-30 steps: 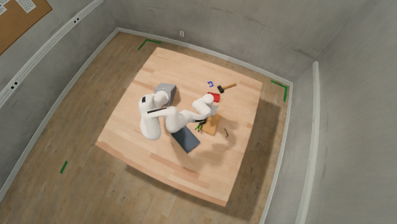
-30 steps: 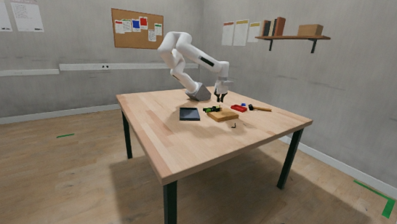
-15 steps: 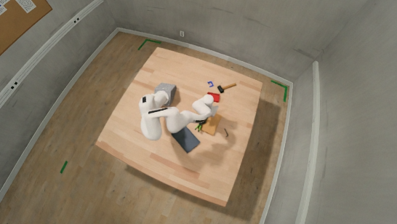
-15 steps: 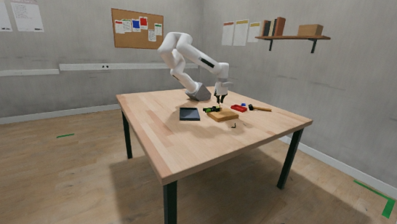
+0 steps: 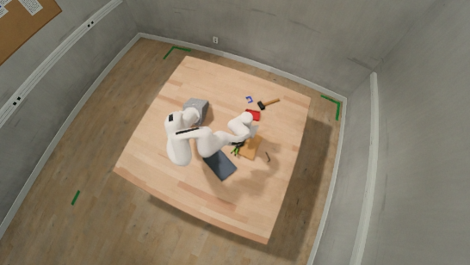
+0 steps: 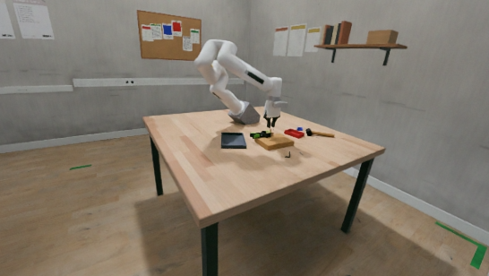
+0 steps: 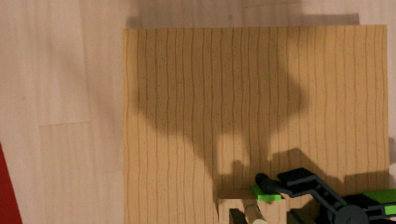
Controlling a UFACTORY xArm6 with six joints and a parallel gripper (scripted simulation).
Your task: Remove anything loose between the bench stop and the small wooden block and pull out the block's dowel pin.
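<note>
Now: hand 5 cm above the dowel pin. Round my hand: thin wooden stick: 10 cm below, 9 cm behind, 4 cm to the left; red tray: 23 cm to the left, 10 cm below, 2 cm ahead; wooden block: 7 cm below.
</note>
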